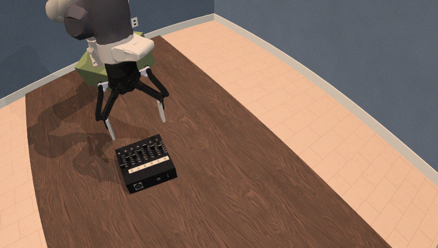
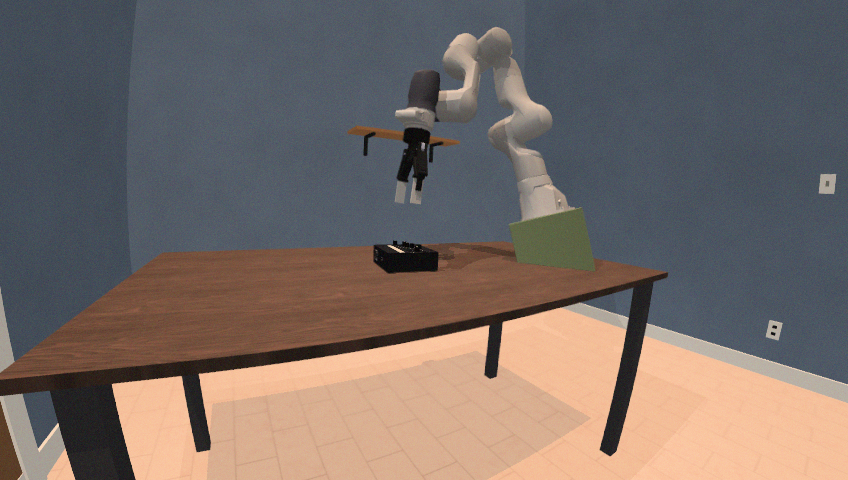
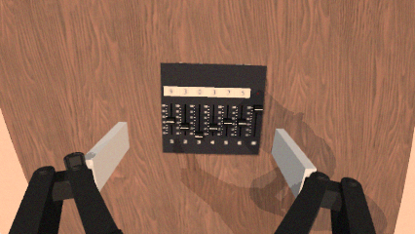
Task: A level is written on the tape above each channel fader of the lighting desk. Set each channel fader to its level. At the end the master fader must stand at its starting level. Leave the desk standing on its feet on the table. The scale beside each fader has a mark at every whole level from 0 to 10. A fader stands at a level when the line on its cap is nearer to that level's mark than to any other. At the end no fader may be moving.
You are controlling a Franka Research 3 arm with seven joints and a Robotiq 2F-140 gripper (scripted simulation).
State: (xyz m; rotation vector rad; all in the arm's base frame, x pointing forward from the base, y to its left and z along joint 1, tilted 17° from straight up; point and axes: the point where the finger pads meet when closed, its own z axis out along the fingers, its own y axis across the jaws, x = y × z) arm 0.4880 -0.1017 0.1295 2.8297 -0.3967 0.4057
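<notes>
Right now the channel 1 cap is 13 cm below my hand and 5 cm to the left of it. The rest, counted from my hand: channel 2 cap (13 cm below, 3 cm to the left, 2 cm behind); channel 3 cap (13 cm below, 4 cm behind, 2 cm to the left); channel 4 cap (13 cm below, 3 cm behind, 1 cm to the right).
</notes>
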